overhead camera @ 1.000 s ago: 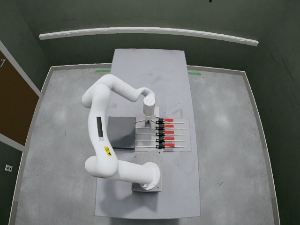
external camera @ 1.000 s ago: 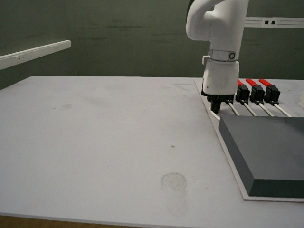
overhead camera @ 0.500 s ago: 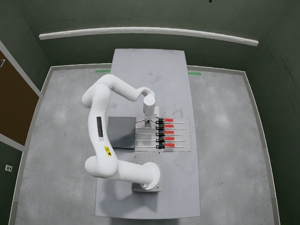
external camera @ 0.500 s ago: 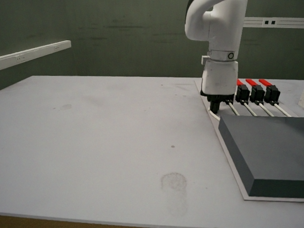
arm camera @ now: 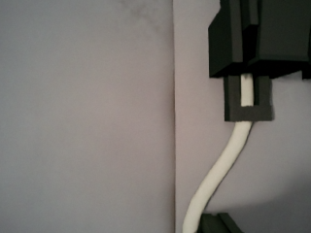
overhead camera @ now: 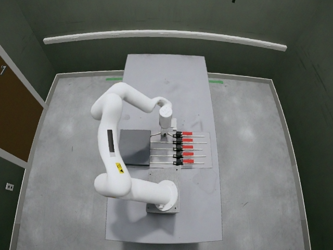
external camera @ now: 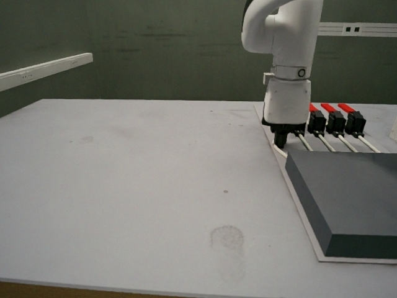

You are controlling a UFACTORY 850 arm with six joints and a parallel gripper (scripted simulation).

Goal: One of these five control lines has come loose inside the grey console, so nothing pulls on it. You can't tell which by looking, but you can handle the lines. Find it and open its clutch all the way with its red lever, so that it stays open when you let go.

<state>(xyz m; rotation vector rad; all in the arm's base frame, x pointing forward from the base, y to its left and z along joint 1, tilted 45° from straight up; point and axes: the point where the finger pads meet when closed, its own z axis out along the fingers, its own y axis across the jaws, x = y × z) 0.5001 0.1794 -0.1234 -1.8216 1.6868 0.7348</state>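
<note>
The thin pale baseplate is 26 cm to the right of my hand, 11 cm behind it and 2 cm below it.
</note>
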